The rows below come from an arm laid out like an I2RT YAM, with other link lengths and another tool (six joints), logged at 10 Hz.
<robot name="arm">
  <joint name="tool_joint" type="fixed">
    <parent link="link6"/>
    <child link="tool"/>
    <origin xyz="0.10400 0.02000 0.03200" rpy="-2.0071 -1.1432 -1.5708"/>
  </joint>
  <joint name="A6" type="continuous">
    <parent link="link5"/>
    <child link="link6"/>
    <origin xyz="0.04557 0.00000 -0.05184" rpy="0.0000 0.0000 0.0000"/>
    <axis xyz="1 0 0"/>
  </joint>
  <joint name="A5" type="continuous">
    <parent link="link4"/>
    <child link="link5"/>
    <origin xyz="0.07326 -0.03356 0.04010" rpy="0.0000 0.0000 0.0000"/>
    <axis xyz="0 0 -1"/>
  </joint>
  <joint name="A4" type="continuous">
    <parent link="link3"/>
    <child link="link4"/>
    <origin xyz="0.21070 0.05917 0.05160" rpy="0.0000 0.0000 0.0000"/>
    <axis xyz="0 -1 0"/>
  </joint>
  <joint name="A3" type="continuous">
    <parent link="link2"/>
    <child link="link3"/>
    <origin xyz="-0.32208 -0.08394 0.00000" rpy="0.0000 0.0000 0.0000"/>
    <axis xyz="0 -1 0"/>
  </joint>
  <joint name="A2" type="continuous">
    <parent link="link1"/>
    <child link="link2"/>
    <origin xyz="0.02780 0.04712 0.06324" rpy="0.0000 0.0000 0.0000"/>
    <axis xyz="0 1 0"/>
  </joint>
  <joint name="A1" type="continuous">
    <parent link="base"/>
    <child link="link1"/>
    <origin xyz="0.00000 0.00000 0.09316" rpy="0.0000 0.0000 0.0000"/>
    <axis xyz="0 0 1"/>
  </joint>
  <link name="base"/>
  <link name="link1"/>
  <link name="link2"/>
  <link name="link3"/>
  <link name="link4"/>
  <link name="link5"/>
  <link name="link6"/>
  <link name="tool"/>
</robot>
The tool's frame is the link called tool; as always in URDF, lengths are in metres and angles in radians. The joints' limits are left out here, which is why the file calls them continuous.
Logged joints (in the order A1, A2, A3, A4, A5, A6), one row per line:
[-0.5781, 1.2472, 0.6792, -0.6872, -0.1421, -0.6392]
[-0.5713, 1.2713, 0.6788, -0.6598, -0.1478, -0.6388]
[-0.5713, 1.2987, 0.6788, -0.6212, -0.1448, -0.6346]
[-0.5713, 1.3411, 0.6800, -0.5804, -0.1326, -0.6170]
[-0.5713, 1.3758, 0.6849, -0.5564, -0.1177, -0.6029]
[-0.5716, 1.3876, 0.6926, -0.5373, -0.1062, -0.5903]
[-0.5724, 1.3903, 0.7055, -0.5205, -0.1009, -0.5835]
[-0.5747, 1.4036, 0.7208, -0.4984, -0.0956, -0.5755]
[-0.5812, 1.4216, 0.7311, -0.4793, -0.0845, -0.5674]
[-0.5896, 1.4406, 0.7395, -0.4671, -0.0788, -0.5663]
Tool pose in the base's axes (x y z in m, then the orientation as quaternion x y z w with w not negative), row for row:
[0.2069, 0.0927, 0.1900, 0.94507, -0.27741, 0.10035, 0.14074]
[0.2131, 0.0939, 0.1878, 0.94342, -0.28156, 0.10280, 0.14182]
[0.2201, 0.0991, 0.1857, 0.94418, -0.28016, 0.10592, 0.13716]
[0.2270, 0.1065, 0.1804, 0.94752, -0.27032, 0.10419, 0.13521]
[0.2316, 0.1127, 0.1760, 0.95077, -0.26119, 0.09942, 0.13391]
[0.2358, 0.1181, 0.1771, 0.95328, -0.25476, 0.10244, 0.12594]
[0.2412, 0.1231, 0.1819, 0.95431, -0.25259, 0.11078, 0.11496]
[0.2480, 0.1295, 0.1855, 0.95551, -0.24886, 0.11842, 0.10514]
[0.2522, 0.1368, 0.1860, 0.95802, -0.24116, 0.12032, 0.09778]
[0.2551, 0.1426, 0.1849, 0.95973, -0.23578, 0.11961, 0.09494]
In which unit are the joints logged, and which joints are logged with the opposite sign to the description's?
The joints are logged in radians. Opposite sign: A1, A5, A6.
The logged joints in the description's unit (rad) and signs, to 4 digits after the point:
[0.5781, 1.2472, 0.6792, -0.6872, 0.1421, 0.6392]
[0.5713, 1.2713, 0.6788, -0.6598, 0.1478, 0.6388]
[0.5713, 1.2987, 0.6788, -0.6212, 0.1448, 0.6346]
[0.5713, 1.3411, 0.6800, -0.5804, 0.1326, 0.6170]
[0.5713, 1.3758, 0.6849, -0.5564, 0.1177, 0.6029]
[0.5716, 1.3876, 0.6926, -0.5373, 0.1062, 0.5903]
[0.5724, 1.3903, 0.7055, -0.5205, 0.1009, 0.5835]
[0.5747, 1.4036, 0.7208, -0.4984, 0.0956, 0.5755]
[0.5812, 1.4216, 0.7311, -0.4793, 0.0845, 0.5674]
[0.5896, 1.4406, 0.7395, -0.4671, 0.0788, 0.5663]

